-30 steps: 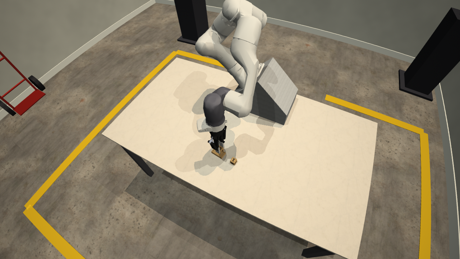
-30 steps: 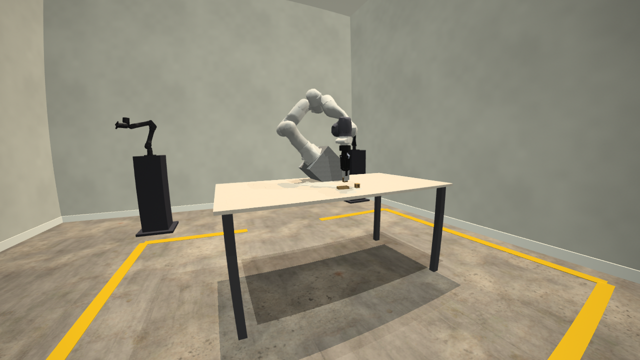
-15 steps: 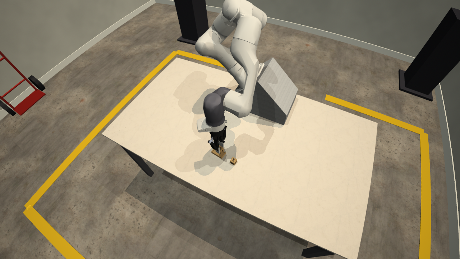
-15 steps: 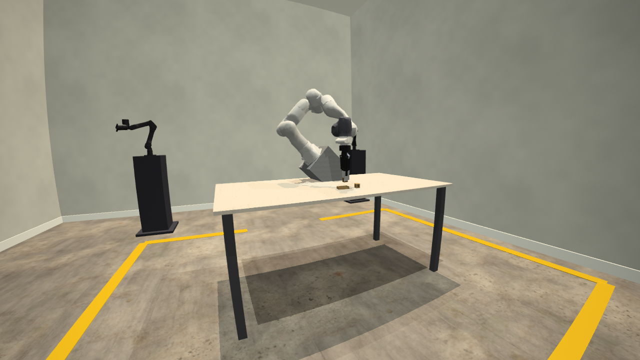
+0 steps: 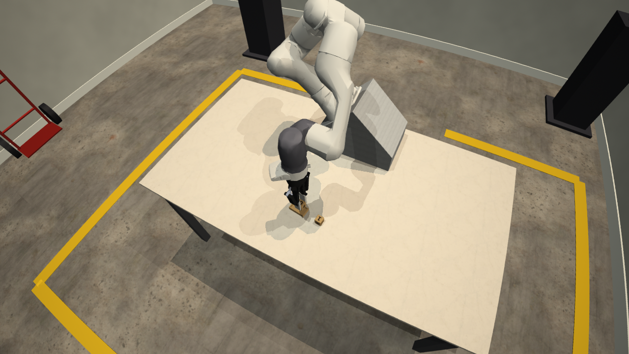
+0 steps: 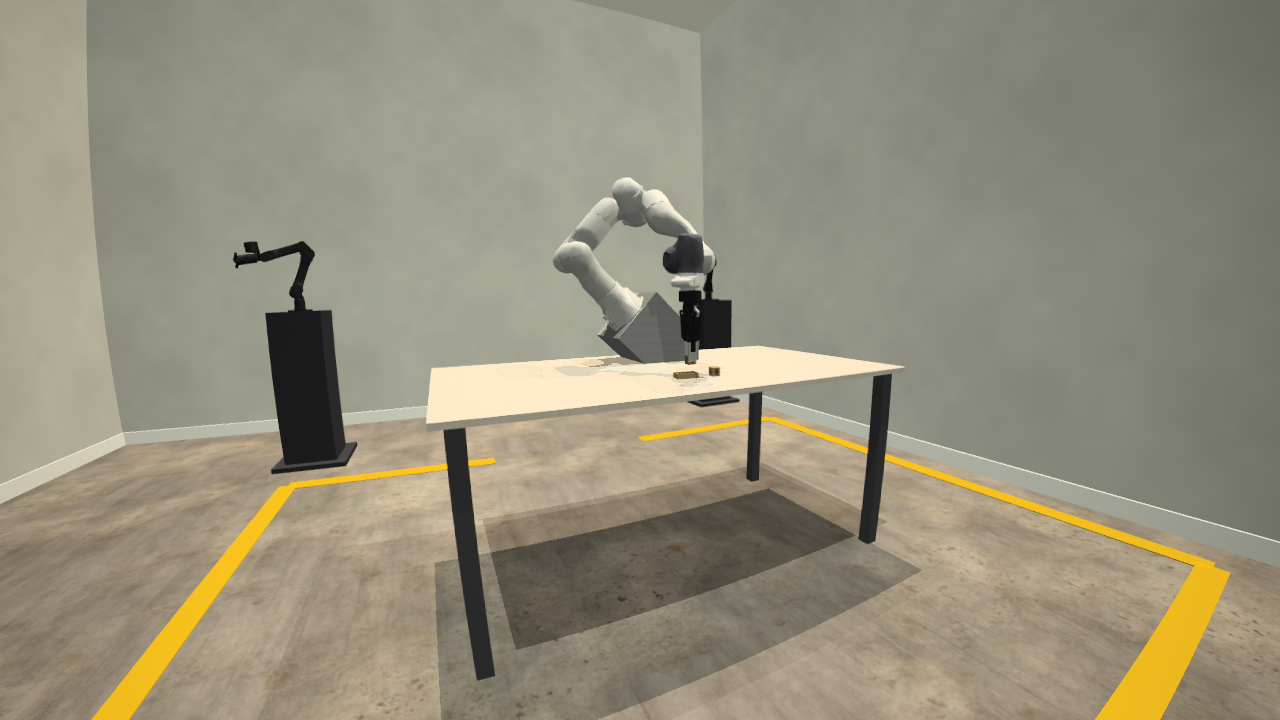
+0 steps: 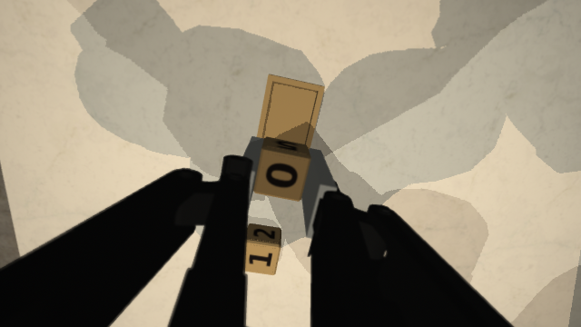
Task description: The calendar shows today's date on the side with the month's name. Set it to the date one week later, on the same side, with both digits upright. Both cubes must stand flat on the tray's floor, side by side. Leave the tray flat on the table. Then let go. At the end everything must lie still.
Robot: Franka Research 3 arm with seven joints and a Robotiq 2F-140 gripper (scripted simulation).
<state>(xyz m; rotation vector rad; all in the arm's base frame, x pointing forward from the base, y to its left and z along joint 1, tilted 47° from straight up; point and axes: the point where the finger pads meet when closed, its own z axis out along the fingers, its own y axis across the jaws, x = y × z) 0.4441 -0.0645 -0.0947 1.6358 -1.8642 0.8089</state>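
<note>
Right now my hand is 3 cm above the wooden digit cube. Also, from my hand: wooden tray: 8 cm below, 1 cm to the right.
</note>
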